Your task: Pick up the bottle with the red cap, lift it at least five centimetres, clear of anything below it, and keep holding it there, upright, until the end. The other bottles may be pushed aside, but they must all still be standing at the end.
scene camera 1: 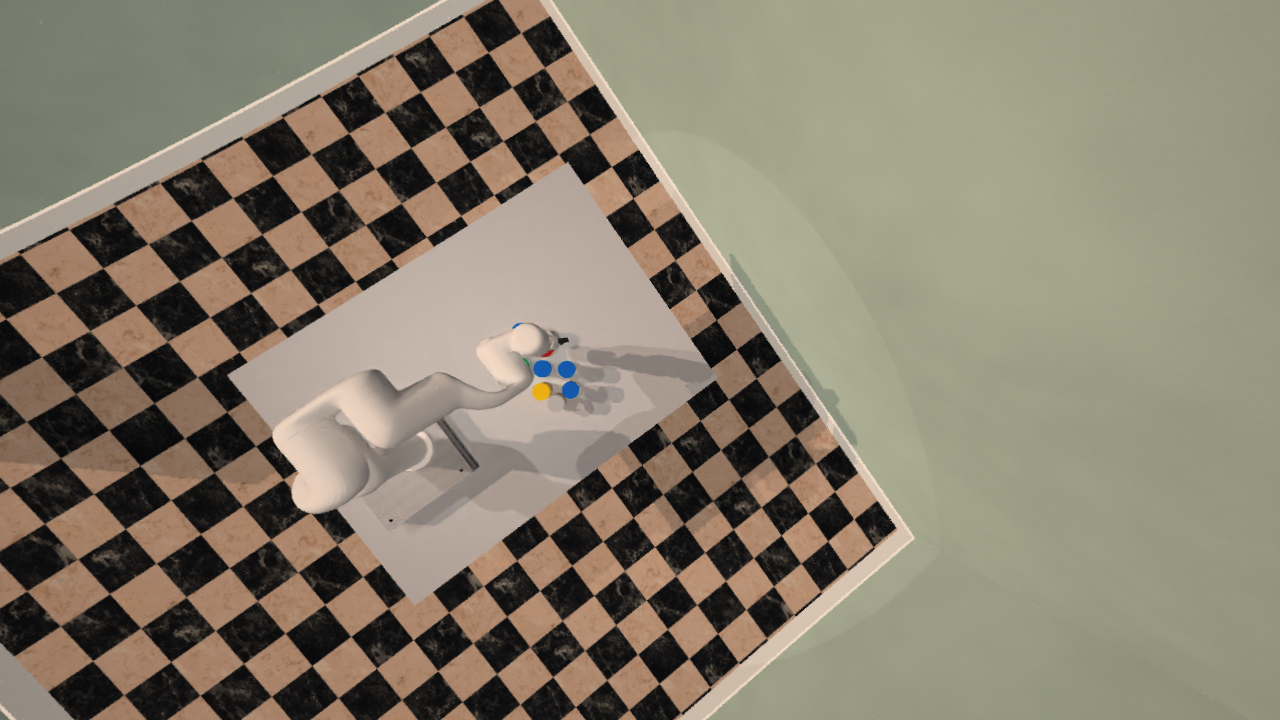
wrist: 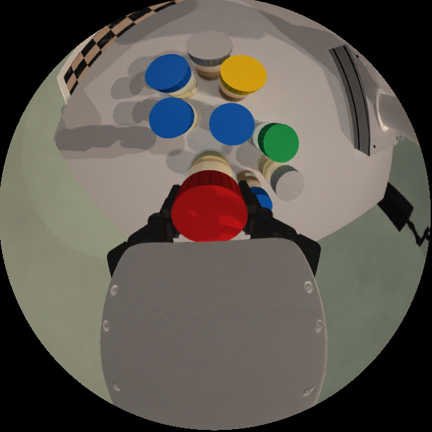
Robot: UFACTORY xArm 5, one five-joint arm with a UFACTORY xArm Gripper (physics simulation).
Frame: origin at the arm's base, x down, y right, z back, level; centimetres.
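Seen in the pictures: arm's base at its link origin: (scene camera 1: 412, 449).
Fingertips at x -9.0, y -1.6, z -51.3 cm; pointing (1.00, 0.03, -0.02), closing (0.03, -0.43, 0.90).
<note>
Offsets run from my fingertips to a thing's top centre. Level surfaces: height alone.
The bottle with the red cap @[dx -4.4, dy +0.6, dz +0.2 cm] (wrist: 210, 212) (scene camera 1: 547, 353) is between the two black fingers of my gripper (wrist: 210, 194). The gripper is shut on it and holds it above the table, about upright. The exact height cannot be told, and its base is partly hidden under the cap. In the wrist view the neighbouring bottles look smaller and lower than the red cap. They stand beyond it and to its right. In the scene view the arm's wrist hides most of the red cap.
Blue-capped bottles (wrist: 232, 124) (wrist: 172, 117) (wrist: 171, 74) (wrist: 260, 199), a yellow-capped one @[dx +5.3, dy +10.3, dz +9.8 cm] (wrist: 243, 74) (scene camera 1: 541, 391), a green-capped one (wrist: 280, 142) and two grey-capped ones (wrist: 210, 47) (wrist: 289, 182) stand on the table @[dx +15.8 cm] (scene camera 1: 465, 277). The fourth blue cap and a grey cap are close to the right finger in view.
</note>
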